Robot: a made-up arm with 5 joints.
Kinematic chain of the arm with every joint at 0, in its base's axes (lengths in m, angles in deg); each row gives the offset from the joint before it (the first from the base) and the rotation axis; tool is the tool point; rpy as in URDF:
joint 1: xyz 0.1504 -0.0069 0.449 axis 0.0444 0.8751 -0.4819
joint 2: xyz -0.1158 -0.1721 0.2 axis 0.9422 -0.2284 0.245
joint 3: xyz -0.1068 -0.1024 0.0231 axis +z
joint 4: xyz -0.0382 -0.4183 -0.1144 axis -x
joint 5: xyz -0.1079 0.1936 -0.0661 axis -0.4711 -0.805 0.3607
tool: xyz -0.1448 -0.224 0.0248 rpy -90 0 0
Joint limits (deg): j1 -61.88..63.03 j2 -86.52..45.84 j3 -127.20..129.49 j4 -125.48..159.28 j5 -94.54..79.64
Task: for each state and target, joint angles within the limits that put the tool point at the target. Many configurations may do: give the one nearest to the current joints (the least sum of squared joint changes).
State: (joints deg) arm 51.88 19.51 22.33 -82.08 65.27
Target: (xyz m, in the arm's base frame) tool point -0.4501 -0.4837 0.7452
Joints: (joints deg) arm 36.87 6.52 -11.22 -66.99 69.76
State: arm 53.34 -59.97 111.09 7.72 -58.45
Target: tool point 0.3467 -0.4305 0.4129
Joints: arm 33.88 -19.74 126.44 17.82 -38.32
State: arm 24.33 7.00 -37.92 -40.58 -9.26
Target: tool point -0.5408 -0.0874 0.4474
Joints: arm -6.20 4.73 -81.12 -19.42 -9.55
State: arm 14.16 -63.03 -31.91 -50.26 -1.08
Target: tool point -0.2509 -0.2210 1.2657
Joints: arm 27.92 -66.93 -9.77 -30.41 -0.37
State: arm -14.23 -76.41 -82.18 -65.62 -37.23
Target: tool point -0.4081 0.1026 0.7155
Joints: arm 26.07 -79.35 -85.05 -73.09 -17.61
